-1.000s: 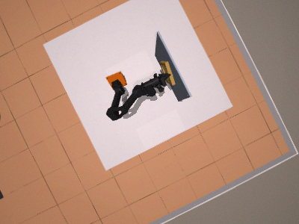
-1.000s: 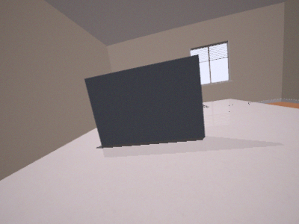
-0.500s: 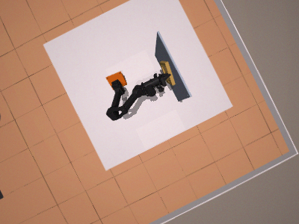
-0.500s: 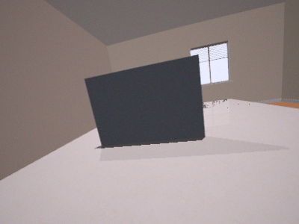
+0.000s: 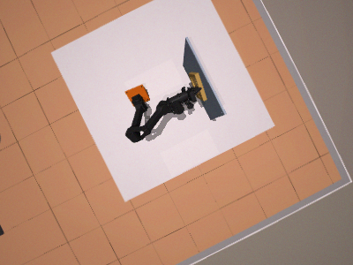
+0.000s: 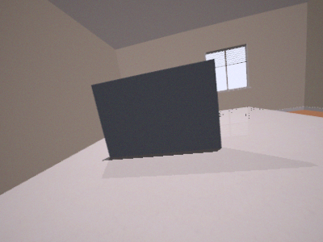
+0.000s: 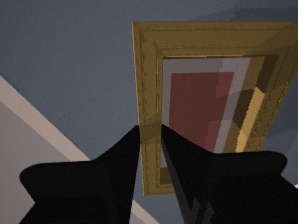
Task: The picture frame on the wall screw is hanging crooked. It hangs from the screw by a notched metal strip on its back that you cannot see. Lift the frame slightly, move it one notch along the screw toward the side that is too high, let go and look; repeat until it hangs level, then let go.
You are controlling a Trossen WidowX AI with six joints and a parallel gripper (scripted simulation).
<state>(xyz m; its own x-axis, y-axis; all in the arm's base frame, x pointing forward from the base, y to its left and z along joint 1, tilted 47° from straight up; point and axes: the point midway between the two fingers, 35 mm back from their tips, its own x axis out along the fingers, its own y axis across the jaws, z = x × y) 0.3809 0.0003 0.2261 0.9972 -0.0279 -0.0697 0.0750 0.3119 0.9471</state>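
My gripper tip is now 5 cm above the picture frame, 3 cm to the right of it and 1 cm short of it. Also, from my gripper tip: wall panel 6 cm below, 3 cm to the left, 2 cm ahead.
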